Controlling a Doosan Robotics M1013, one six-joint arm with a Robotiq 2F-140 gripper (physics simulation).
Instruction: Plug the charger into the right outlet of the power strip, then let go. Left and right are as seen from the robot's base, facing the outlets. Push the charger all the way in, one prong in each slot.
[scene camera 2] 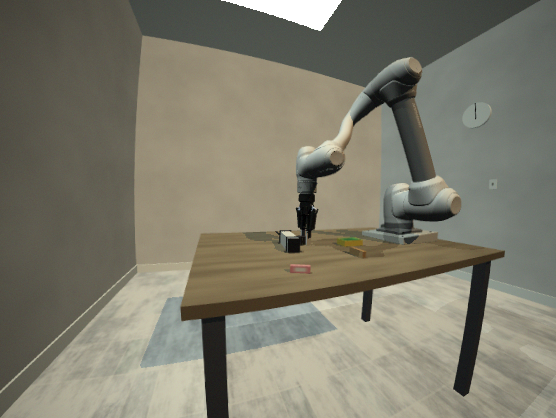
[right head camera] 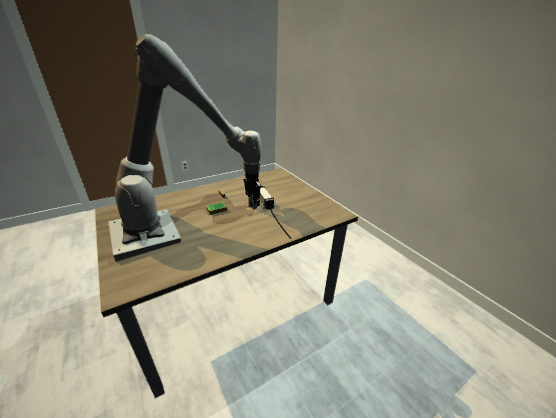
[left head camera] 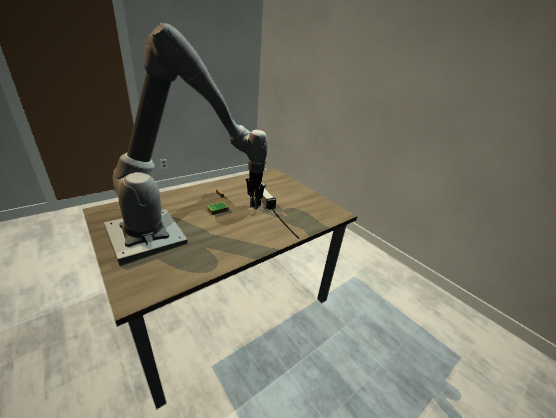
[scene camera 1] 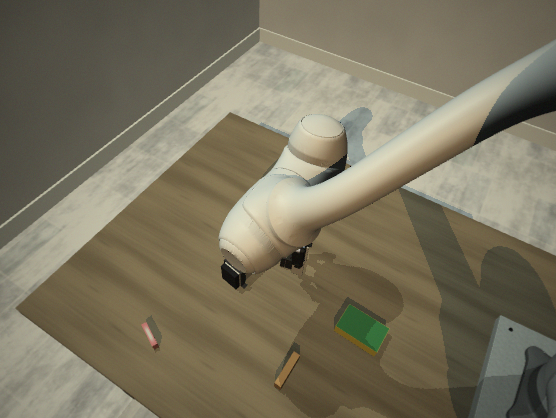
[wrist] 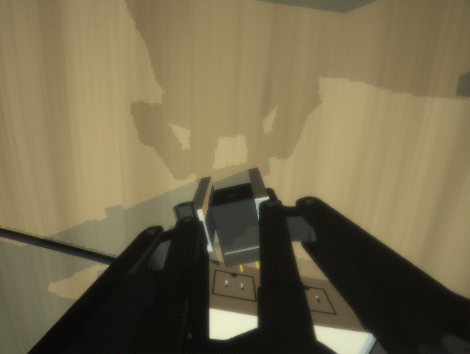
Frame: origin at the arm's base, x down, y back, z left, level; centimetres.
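Seen in the pictures: gripper, fingertip midpoint: [scene camera 2: 305, 244] [right head camera: 252, 207] [left head camera: 254, 207] [scene camera 1: 298, 266] [wrist: 232, 188]; arm's base, link origin: [scene camera 2: 398, 231] [right head camera: 142, 229] [left head camera: 144, 231].
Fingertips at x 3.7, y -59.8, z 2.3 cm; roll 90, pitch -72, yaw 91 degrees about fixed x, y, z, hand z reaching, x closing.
Pixels of each thing's top centre, then the offset from my fingertips to it. "*": a spot on its surface instead. Level surfaces: height alone.
- dark grey charger, top centre: [wrist: 242, 246] [scene camera 1: 288, 254] dx -4.2, dy -2.7, dz +0.9 cm
- power strip, top centre: [wrist: 270, 349] [scene camera 1: 258, 243] [scene camera 2: 288, 233] [left head camera: 265, 192] [right head camera: 264, 192] dx -6.1, dy -9.7, dz +3.8 cm
- left-hand outlet, top centre: [wrist: 231, 310] dx -4.2, dy -8.2, dz +0.8 cm
- black cable, surface spot: [wrist: 55, 245] * dx -0.5, dy -6.8, dz -14.8 cm
- table, surface height: dx +0.0 cm
- yellow block, top centre: [scene camera 1: 362, 327] [scene camera 2: 349, 239] [left head camera: 218, 206] [right head camera: 216, 206] dx -2.7, dy +20.1, dz +5.8 cm
- orange bar, top centre: [scene camera 1: 287, 368] [scene camera 2: 357, 248] dx -2.5, dy +11.8, dz +22.6 cm
- white block, top centre: [scene camera 1: 149, 333] [scene camera 2: 300, 265] dx -2.1, dy -16.0, dz +33.7 cm
My gripper [left head camera: 255, 204] [right head camera: 253, 203] [scene camera 2: 306, 237] [wrist: 232, 188] points down and is shut on the dark grey charger [wrist: 235, 225], low over the table. The charger's two gold prongs point at the power strip [left head camera: 268, 195] [right head camera: 265, 194] [scene camera 1: 231, 275] [scene camera 2: 289, 241] [wrist: 232, 324], a white block with black ends and a brown outlet face. In the wrist view the prongs are short of the face, apart from it, near the left-hand outlet [wrist: 234, 285], the right one from the base, and sit a little right of its slots. The other outlet [wrist: 320, 300] is partly hidden by a finger. The arm hides most of the strip in scene camera 1.
A black cable [left head camera: 285, 223] [right head camera: 281, 223] [wrist: 55, 245] runs from the strip across the table [left head camera: 310, 202]. A green and yellow block [left head camera: 218, 208] [scene camera 1: 362, 329] [scene camera 2: 349, 242], an orange bar [scene camera 1: 287, 370] [scene camera 2: 358, 252] and a pink and white block [scene camera 1: 149, 335] [scene camera 2: 300, 269] lie on the table.
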